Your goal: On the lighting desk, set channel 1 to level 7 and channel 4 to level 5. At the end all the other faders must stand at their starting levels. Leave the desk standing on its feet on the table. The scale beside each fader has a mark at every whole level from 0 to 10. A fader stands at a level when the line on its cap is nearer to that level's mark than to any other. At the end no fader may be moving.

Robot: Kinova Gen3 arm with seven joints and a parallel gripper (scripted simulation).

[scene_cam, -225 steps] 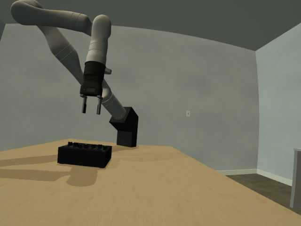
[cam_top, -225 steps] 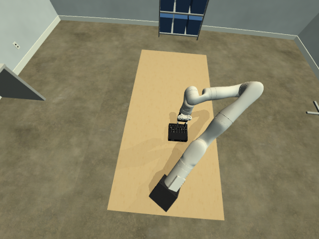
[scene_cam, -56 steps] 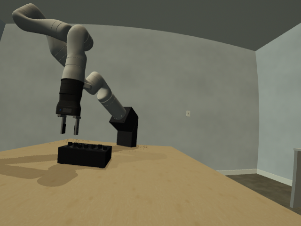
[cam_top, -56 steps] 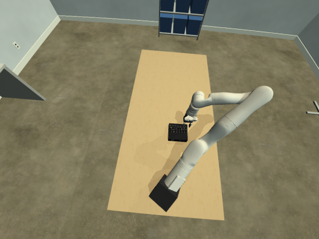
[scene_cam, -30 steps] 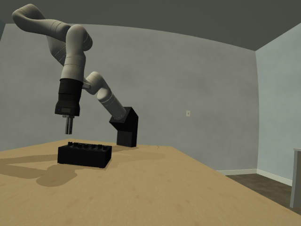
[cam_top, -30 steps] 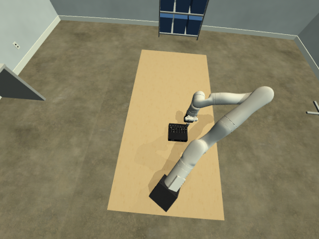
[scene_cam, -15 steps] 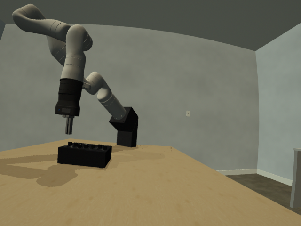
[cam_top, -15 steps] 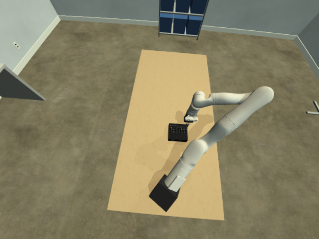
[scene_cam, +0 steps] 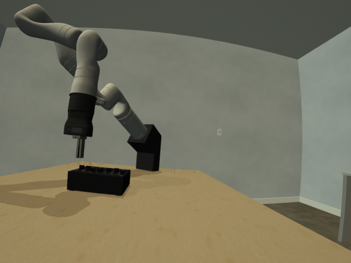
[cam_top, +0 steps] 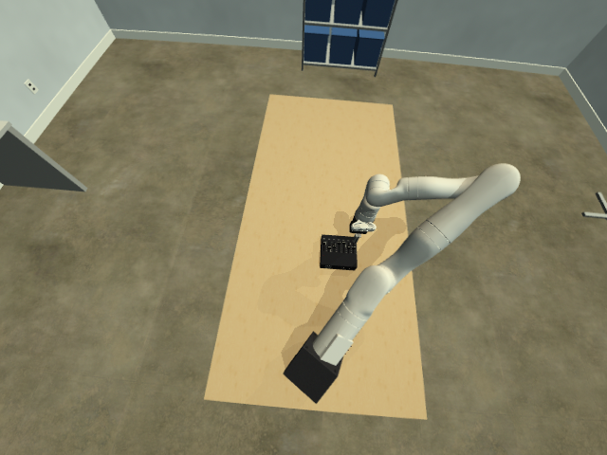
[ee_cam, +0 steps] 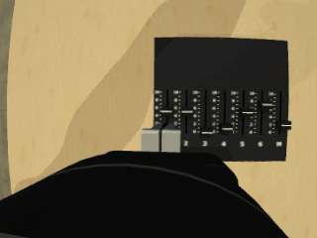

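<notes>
My gripper is now 50 mm above the channel 1 fader cap, 20 mm past it and 10 mm to the right of it. The rest, counted from my hand: channel 4 fader cap (60 mm to the left, 50 mm below, 20 mm ahead).
</notes>
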